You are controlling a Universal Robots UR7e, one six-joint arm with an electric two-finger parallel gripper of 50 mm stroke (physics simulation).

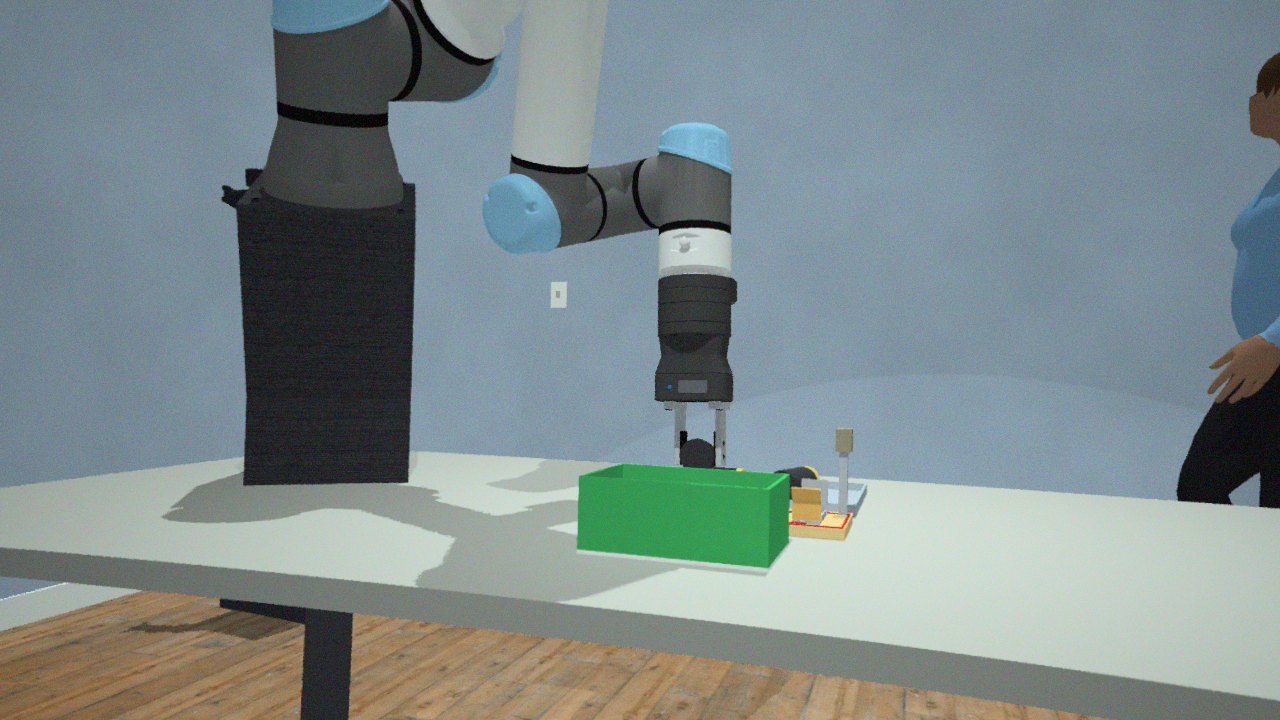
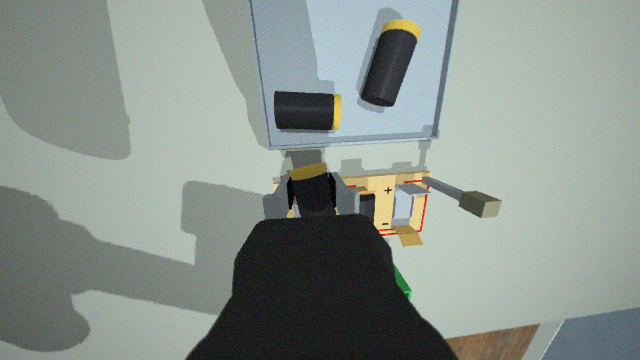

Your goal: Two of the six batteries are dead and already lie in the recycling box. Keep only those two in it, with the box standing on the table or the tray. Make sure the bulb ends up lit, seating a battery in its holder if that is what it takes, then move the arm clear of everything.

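Where they show: gripper, fingertip midpoint: [image 1: 700, 465] [image 2: 311, 183]; arm's base at its link origin: [image 1: 335, 192].
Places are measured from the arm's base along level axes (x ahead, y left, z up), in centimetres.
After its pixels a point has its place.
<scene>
My gripper [image 1: 699, 458] {y 9.0, x 43.6, z -29.7 cm} [image 2: 311, 183] {y 9.0, x 43.6, z -29.7 cm} is shut on a black battery [image 1: 697, 448] {y 5.1, x 45.0, z -27.6 cm} [image 2: 310, 186] {y 9.6, x 43.3, z -27.2 cm} with a yellow end, over the left part of the holder board [image 1: 825, 531] {y 1.5, x 58.9, z -33.6 cm} [image 2: 384, 210] {y 4.8, x 54.0, z -33.3 cm}. Whether the battery touches the holder is hidden. A dark battery-like piece [image 2: 367, 204] {y 7.1, x 49.8, z -29.8 cm} shows in the bay just right of the fingers. The right bay, with metal clips [image 2: 403, 204] {y 5.9, x 56.4, z -33.1 cm}, holds no battery. A khaki block [image 1: 844, 439] {y 8.8, x 58.6, z -26.1 cm} [image 2: 479, 204] {y 9.8, x 57.6, z -25.5 cm}, perhaps the bulb, tops a post at the board's right and shows no glow. The green box [image 1: 677, 519] {y -14.3, x 52.0, z -31.1 cm} [image 2: 403, 284] {y -3.4, x 56.7, z -29.2 cm} stands on the table; its contents are hidden.
A pale blue tray [image 1: 857, 497] {y 20.1, x 57.2, z -33.1 cm} [image 2: 444, 75] {y 21.2, x 57.0, z -33.4 cm} lies beyond the holder, with one battery [image 2: 305, 111] {y 15.6, x 42.4, z -30.6 cm} near its front left corner and another [image 2: 391, 65] {y 20.3, x 49.6, z -30.6 cm} slanted at the right. The post rises at the holder's right. A person [image 1: 1253, 295] stands beyond the table at the right.
</scene>
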